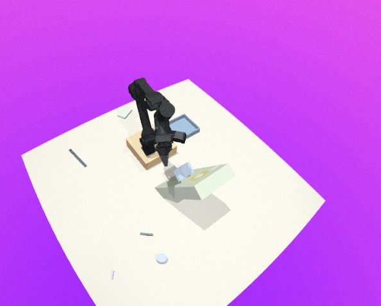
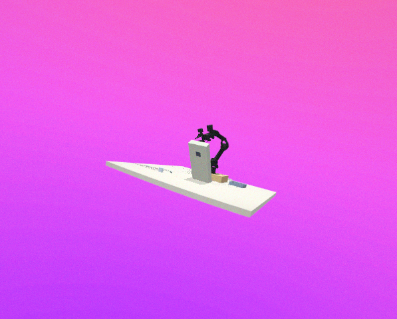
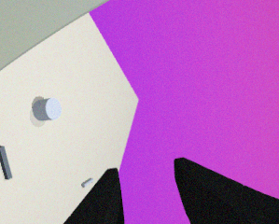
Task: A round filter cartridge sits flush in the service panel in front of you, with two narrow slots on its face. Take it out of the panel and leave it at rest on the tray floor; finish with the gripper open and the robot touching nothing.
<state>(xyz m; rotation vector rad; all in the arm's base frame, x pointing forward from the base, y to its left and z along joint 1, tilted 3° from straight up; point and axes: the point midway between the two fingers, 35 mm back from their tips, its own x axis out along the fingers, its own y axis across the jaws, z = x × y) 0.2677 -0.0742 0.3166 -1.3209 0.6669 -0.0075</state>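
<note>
Now: gripper tip 70 mm short of the round filter cartridge, 130 mm to the right of it and 100 mm above it. Round my gripper tip: short bar: 80 mm ahead, 140 mm to the right, 350 mm below; then small pale bar: 170 mm ahead, 380 mm to the right, 350 mm below; then grey service panel: 30 mm ahead, 130 mm to the left, 170 mm below.
</note>
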